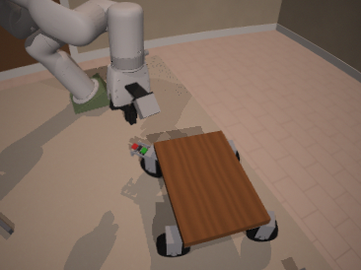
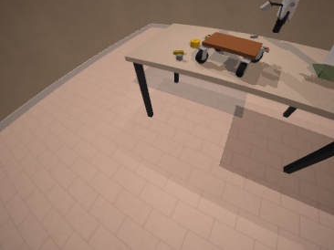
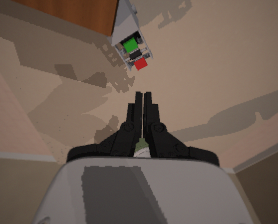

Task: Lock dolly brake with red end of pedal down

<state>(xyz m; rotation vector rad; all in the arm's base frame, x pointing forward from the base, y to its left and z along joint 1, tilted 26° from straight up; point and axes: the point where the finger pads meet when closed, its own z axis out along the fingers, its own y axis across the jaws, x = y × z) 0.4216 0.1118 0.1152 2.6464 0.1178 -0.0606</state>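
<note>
The brake pedal lies 12 cm below my hand, 1 cm to the left of it and 1 cm ahead of it. From my hand the other things lie so: yellow cylinder (48 cm ahead, 18 cm below, 5 cm to the right).
</note>
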